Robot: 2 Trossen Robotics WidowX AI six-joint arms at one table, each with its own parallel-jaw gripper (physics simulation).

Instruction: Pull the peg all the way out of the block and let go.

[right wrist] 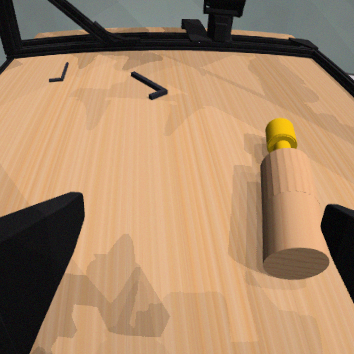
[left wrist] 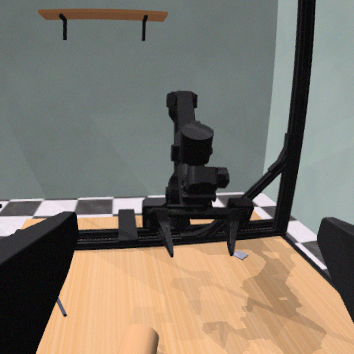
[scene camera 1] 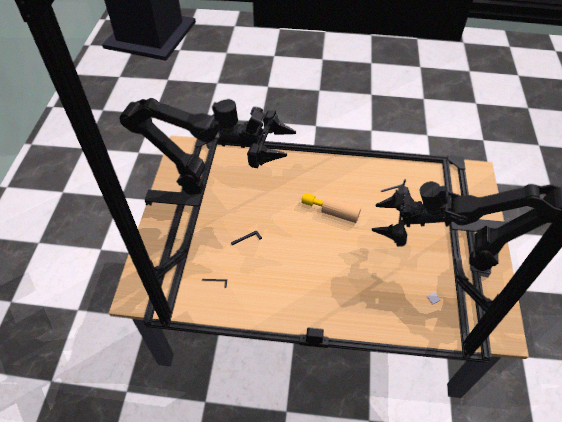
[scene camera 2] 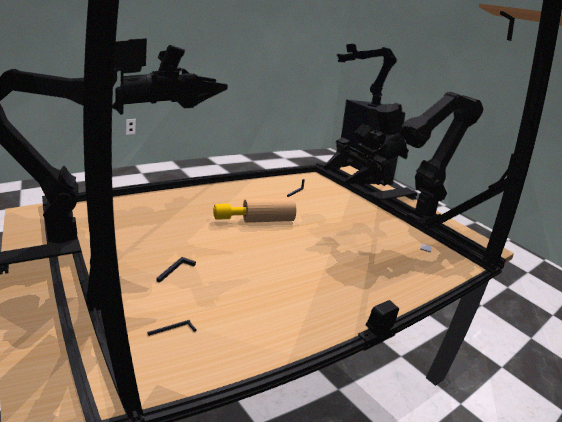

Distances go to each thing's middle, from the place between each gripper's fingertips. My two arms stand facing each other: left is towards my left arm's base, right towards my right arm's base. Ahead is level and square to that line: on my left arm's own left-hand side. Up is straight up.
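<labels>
The round wooden block point(scene camera 2: 257, 210) has my right gripper 11 cm to the right of it, 9 cm short of it and 12 cm above it. As for the yellow peg point(right wrist: 279, 132), I see that it is 10 cm ahead of my right hand, 19 cm to the left of it and 12 cm below it.
My left hand is 7 cm short of the yellow peg, 9 cm to the left of it and 32 cm above it. The round wooden block is 6 cm ahead of my left hand, 16 cm to the right of it and 32 cm below it.
</labels>
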